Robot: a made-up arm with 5 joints. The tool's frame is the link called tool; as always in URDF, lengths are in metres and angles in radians. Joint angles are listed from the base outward. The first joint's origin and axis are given. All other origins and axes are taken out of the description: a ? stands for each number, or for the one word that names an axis. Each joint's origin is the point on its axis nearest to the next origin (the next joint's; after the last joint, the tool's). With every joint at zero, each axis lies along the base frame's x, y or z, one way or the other. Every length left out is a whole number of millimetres.
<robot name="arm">
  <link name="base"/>
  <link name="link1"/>
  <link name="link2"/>
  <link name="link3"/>
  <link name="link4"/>
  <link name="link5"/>
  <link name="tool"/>
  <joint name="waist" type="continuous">
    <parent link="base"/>
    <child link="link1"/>
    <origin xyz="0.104 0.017 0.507"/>
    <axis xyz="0 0 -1"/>
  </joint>
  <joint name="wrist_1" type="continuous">
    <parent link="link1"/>
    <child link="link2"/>
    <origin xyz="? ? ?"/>
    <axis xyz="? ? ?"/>
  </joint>
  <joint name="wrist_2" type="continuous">
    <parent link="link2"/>
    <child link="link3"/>
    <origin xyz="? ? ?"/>
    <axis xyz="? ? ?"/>
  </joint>
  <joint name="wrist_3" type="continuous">
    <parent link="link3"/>
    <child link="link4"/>
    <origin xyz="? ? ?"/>
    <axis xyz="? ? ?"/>
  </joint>
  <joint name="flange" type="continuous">
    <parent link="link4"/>
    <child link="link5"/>
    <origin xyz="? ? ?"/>
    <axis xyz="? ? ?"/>
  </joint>
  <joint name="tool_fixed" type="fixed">
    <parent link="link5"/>
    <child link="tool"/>
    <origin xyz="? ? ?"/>
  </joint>
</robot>
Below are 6 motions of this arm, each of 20 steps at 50 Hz.
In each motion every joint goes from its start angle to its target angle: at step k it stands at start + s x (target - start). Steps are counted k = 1, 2, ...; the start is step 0. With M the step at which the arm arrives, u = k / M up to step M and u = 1 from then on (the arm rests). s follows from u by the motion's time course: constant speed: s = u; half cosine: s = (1 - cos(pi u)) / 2; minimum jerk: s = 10 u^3 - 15 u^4 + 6 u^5.
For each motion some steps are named. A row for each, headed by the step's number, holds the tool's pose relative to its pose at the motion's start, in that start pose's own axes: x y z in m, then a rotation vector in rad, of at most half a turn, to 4 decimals.
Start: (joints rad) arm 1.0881 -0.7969 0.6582 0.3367 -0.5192
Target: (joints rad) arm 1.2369 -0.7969 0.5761 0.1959 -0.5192
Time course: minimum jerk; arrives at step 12
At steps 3, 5, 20:
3: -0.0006 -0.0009 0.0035 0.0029 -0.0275 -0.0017
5: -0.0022 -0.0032 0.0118 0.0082 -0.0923 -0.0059
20: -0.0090 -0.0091 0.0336 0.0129 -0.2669 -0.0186

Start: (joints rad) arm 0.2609 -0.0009 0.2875 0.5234 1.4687
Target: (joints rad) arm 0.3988 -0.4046 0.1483 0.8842 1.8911
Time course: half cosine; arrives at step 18
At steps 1, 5, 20:
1: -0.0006 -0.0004 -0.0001 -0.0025 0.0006 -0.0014
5: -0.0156 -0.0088 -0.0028 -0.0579 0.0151 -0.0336
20: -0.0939 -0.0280 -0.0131 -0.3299 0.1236 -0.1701

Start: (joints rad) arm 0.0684 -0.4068 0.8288 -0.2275 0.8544
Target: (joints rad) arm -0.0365 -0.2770 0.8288 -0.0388 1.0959
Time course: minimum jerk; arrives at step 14
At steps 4, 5, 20:
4: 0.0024 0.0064 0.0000 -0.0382 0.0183 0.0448
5: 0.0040 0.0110 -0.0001 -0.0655 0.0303 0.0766
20: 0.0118 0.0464 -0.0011 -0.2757 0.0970 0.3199

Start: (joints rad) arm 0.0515 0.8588 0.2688 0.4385 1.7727
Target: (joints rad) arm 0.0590 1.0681 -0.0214 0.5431 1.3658
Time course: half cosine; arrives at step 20
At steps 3, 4, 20:
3: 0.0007 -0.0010 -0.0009 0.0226 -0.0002 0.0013
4: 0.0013 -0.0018 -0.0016 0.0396 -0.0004 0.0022
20: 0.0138 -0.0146 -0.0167 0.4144 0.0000 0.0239

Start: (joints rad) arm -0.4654 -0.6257 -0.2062 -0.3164 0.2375
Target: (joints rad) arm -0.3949 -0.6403 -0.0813 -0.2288 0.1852
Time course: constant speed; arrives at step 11
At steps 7, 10, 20:
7: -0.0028 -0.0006 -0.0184 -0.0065 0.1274 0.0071
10: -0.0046 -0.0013 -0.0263 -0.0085 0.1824 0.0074
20: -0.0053 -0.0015 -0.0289 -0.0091 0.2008 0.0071

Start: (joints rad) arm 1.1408 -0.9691 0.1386 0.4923 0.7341
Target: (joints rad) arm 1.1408 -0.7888 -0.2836 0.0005 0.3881
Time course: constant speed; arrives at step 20
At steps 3, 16, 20:
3: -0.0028 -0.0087 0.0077 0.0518 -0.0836 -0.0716
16: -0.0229 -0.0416 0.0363 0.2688 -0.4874 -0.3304
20: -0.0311 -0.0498 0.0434 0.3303 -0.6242 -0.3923

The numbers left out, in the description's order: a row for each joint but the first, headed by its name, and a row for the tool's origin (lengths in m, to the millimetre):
wrist_1: xyz 0.015 0.009 0, axis 0 1 0
wrist_2: xyz 0.029 0 0.096, axis 0 1 0
wrist_3: xyz 0.139 0 0.02, axis 0 1 0
flange: xyz 0.069 0 -0.008, axis -1 0 0
tool: xyz 0 -0.029 0.009

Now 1 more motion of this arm.
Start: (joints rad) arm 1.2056 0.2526 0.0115 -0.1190 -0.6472
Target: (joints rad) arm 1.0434 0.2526 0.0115 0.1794 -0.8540
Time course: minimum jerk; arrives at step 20
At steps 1, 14, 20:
1: 0.0000 0.0000 -0.0001 0.0002 0.0004 -0.0001
14: -0.0079 0.0174 -0.0396 0.1356 0.2732 -0.0696
20: -0.0108 0.0206 -0.0469 0.1576 0.3243 -0.0892

